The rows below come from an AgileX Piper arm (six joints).
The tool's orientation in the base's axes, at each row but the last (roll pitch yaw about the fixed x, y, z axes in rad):
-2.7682, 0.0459, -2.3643
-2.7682, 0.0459, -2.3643
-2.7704, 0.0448, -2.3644
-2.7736, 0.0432, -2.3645
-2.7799, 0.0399, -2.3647
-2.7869, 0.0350, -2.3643
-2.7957, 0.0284, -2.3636
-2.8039, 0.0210, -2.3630
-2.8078, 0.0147, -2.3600
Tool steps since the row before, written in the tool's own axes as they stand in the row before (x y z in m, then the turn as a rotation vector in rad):
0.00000, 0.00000, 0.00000, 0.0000, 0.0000, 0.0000
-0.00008, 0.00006, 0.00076, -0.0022, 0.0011, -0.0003
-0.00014, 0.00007, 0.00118, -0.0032, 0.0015, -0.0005
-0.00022, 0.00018, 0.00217, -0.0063, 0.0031, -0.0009
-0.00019, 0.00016, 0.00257, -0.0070, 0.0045, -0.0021
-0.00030, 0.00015, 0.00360, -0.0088, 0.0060, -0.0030
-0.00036, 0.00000, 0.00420, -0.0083, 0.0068, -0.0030
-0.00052, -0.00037, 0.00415, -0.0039, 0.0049, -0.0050
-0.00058, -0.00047, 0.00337, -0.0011, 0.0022, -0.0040
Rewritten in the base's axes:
0.00000, 0.00000, 0.00000, 0.0000, 0.0000, 0.0000
0.00024, -0.00008, -0.00073, 0.0008, 0.0024, 0.0000
0.00039, -0.00013, -0.00112, 0.0012, 0.0034, 0.0001
0.00065, -0.00022, -0.00208, 0.0022, 0.0067, 0.0000
0.00074, -0.00034, -0.00245, 0.0015, 0.0084, 0.0007
0.00108, -0.00050, -0.00342, 0.0016, 0.0109, 0.0010
0.00134, -0.00068, -0.00394, 0.0007, 0.0111, 0.0008
0.00164, -0.00081, -0.00378, -0.0017, 0.0072, 0.0032
0.00153, -0.00066, -0.00302, -0.0016, 0.0031, 0.0031

